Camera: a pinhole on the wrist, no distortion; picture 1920 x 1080 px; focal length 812.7 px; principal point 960.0 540.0 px. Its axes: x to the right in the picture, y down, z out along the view. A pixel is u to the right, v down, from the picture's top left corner.
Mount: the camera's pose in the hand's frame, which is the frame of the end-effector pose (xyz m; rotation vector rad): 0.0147 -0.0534 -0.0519 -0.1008 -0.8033 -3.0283
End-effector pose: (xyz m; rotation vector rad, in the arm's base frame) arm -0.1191 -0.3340 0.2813 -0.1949 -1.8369 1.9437
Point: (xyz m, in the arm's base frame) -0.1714 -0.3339 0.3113
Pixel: 653 607
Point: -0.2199 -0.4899 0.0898
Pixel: 1078 222
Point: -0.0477 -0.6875 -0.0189
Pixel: 1559 270
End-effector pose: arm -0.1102 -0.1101 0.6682 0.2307 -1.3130 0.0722
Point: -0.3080 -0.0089 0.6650
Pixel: 1230 372
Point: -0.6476 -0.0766 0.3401
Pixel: 1855 721
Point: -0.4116 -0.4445 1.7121
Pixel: outside the picture
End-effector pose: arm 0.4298 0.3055 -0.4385 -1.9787 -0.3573 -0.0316
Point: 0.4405 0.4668 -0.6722
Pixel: 1029 471
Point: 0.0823 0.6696 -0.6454
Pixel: 1585 997
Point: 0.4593 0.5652 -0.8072
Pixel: 997 486
